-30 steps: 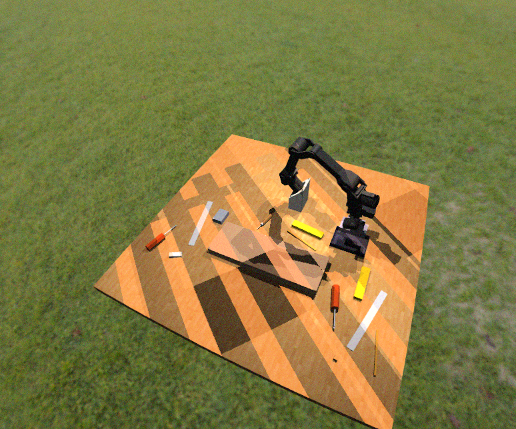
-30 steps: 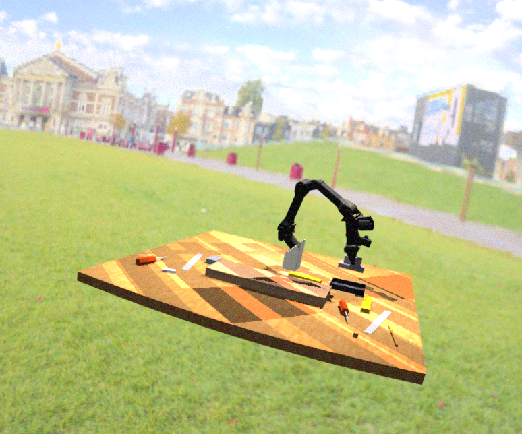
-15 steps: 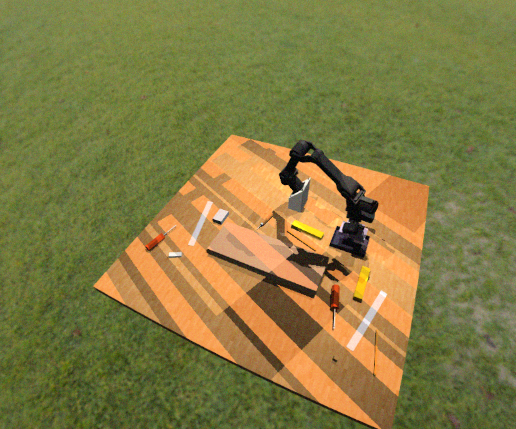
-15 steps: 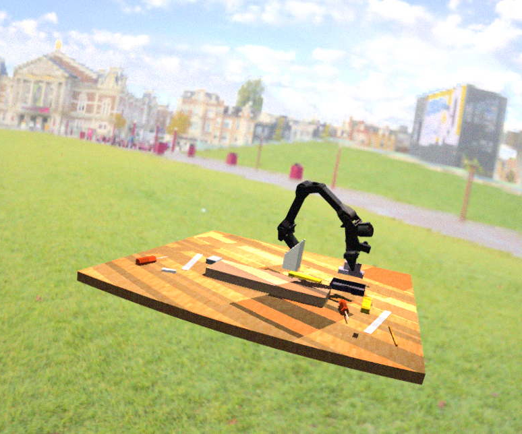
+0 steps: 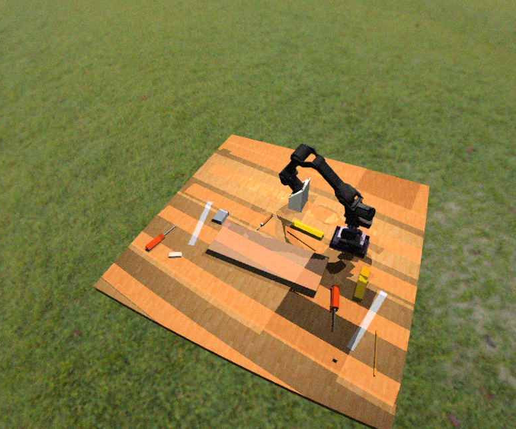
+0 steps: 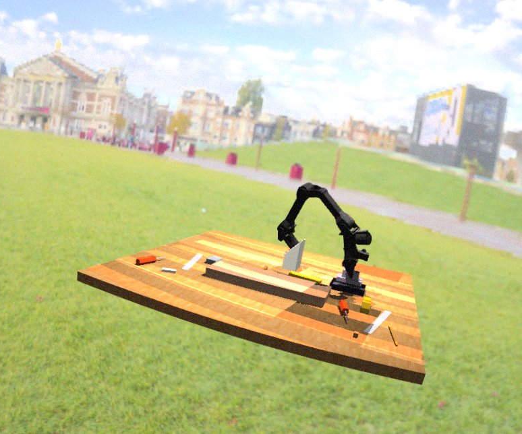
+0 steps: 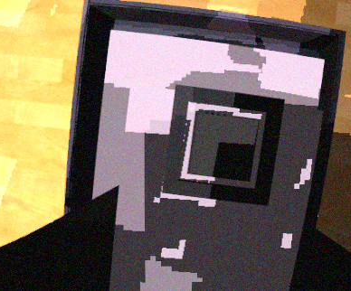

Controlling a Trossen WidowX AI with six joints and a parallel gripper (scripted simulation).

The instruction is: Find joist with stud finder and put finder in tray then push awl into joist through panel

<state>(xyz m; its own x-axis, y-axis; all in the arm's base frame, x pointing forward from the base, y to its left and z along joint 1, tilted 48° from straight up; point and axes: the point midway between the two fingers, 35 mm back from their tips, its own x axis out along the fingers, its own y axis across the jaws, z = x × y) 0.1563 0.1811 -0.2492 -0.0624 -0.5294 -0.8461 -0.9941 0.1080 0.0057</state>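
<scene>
The dark tray is 1 cm to the right of my gripper tip and 5 cm below it. Round my gripper tip: stud finder: 1 cm to the left, 2 cm above; awl: 3 cm ahead, 44 cm to the right, 5 cm below; grey block: 8 cm ahead, 65 cm to the right, 5 cm below.
</scene>
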